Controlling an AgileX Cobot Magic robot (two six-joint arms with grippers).
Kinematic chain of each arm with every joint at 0, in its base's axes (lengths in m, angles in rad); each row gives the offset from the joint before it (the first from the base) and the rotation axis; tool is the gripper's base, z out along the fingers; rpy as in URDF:
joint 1: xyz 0 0 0.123 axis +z
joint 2: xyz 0 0 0 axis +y
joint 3: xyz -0.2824 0 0.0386 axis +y
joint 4: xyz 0.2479 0 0.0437 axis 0.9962 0 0.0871
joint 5: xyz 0 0 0 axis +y
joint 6: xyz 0.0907 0 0.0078 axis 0.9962 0 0.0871
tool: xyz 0 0 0 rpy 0 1.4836 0
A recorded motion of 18 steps. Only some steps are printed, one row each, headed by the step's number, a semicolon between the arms.
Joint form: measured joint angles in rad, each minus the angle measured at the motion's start. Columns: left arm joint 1, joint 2, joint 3, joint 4, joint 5, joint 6; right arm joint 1, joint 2, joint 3, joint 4, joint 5, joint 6.
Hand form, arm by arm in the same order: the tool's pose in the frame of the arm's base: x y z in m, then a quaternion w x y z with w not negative. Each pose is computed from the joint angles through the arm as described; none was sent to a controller.
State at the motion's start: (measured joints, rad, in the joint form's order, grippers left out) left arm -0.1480 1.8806 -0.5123 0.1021 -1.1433 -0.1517; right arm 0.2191 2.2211 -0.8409 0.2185 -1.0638 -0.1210
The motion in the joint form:
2: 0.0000 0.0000 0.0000 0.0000 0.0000 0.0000; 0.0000 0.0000 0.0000 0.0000 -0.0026 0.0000
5: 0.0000 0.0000 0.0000 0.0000 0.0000 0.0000; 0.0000 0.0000 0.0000 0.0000 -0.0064 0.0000
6: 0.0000 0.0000 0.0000 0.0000 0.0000 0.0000; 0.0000 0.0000 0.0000 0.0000 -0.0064 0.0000
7: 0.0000 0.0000 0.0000 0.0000 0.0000 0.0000; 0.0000 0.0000 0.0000 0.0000 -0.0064 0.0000
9: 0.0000 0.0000 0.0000 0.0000 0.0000 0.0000; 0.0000 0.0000 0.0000 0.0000 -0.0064 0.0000
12: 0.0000 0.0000 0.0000 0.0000 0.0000 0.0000; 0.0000 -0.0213 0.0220 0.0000 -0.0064 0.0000
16: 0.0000 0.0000 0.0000 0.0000 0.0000 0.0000; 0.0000 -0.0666 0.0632 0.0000 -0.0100 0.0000
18: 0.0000 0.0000 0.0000 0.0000 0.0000 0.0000; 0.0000 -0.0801 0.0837 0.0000 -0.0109 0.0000
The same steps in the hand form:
2: 0.3007 -0.0534 0.1334 0.64539 0.04506 0.75321 -0.11880; 0.3731 0.0654 0.0682 0.62023 -0.03242 0.78367 -0.01149
5: 0.3007 -0.0534 0.1334 0.64539 0.04506 0.75321 -0.11880; 0.3732 0.0654 0.0685 0.62171 -0.03230 0.78250 -0.01161
6: 0.3007 -0.0534 0.1334 0.64539 0.04506 0.75321 -0.11880; 0.3732 0.0654 0.0685 0.62171 -0.03230 0.78250 -0.01161
7: 0.3007 -0.0534 0.1334 0.64539 0.04506 0.75321 -0.11880; 0.3732 0.0654 0.0685 0.62171 -0.03230 0.78250 -0.01161
9: 0.3007 -0.0534 0.1334 0.64539 0.04506 0.75321 -0.11880; 0.3732 0.0654 0.0685 0.62171 -0.03230 0.78250 -0.01161
12: 0.3007 -0.0534 0.1334 0.64539 0.04506 0.75321 -0.11880; 0.3688 0.0644 0.0726 0.62144 -0.03235 0.78271 -0.01166
16: 0.3007 -0.0534 0.1334 0.64539 0.04506 0.75321 -0.11880; 0.3606 0.0625 0.0824 0.62442 -0.03194 0.78035 -0.01149
18: 0.3007 -0.0534 0.1334 0.64539 0.04506 0.75321 -0.11880; 0.3560 0.0615 0.0838 0.62208 -0.03242 0.78219 -0.01200

